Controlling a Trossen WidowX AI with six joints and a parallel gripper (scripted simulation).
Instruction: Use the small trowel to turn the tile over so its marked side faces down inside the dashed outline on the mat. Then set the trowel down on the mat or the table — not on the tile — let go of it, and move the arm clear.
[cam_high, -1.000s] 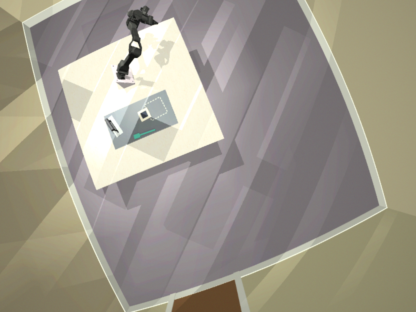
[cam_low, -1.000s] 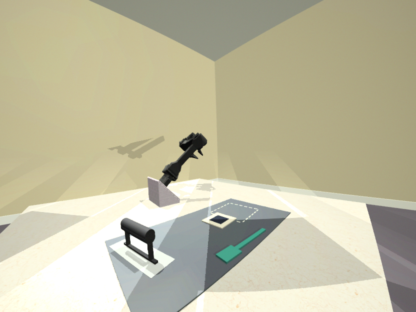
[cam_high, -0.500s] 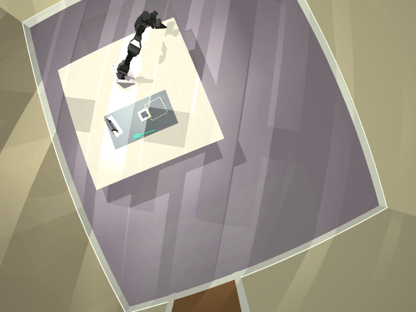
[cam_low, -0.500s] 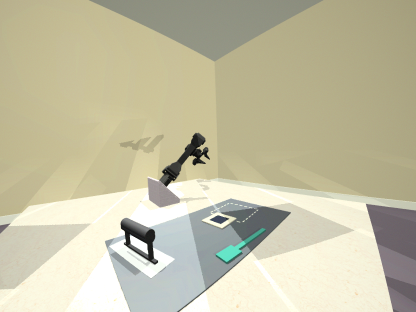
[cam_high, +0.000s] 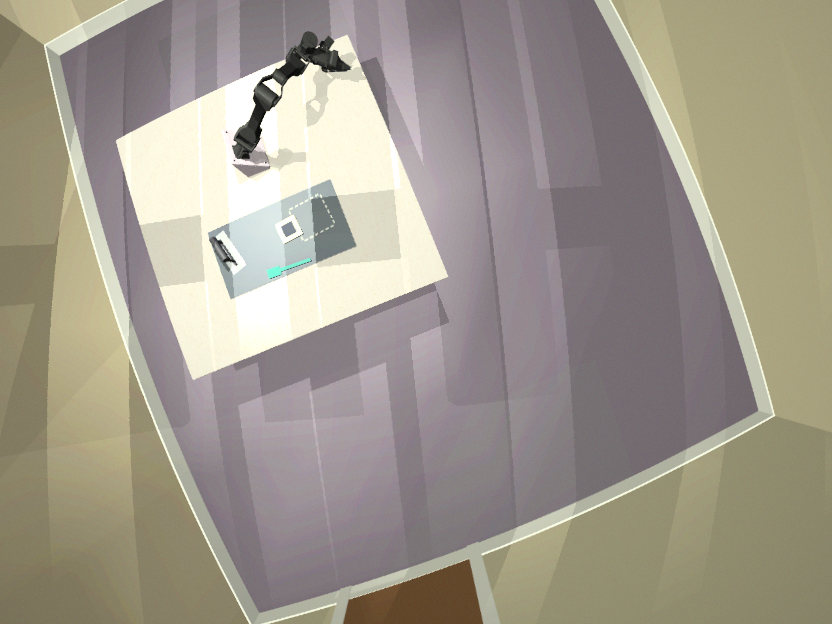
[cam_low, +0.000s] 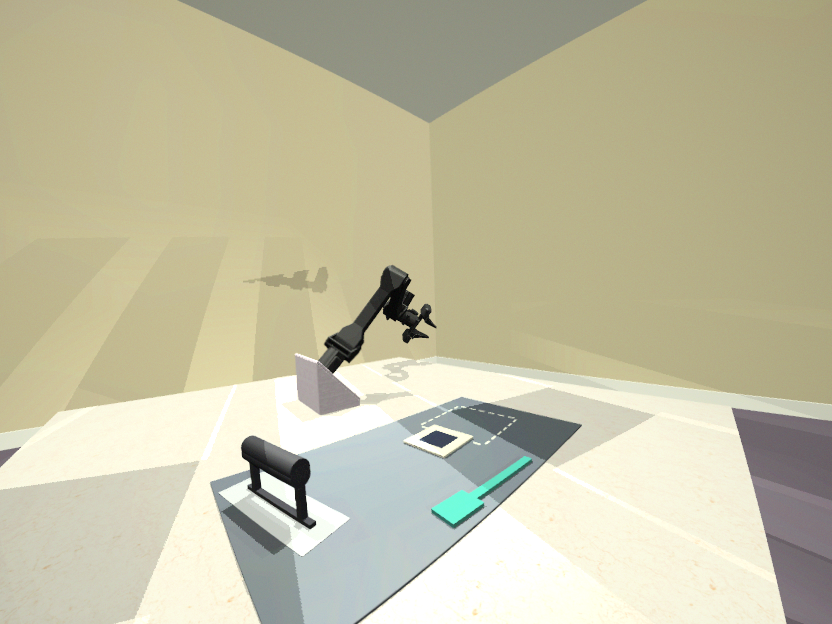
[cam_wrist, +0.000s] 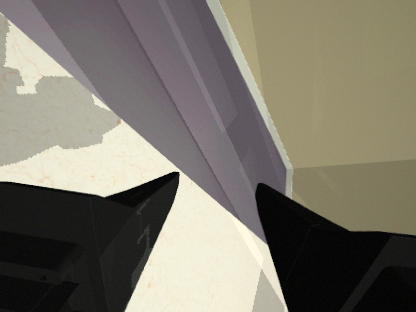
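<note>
My gripper tip is 670 mm short of the teal trowel, 590 mm to the left of it and 150 mm above it. From my gripper tip the other things lie so: dark mat: 570 mm to the right, 530 mm ahead, 170 mm below; tile: 510 mm to the right, 510 mm ahead, 150 mm below.
</note>
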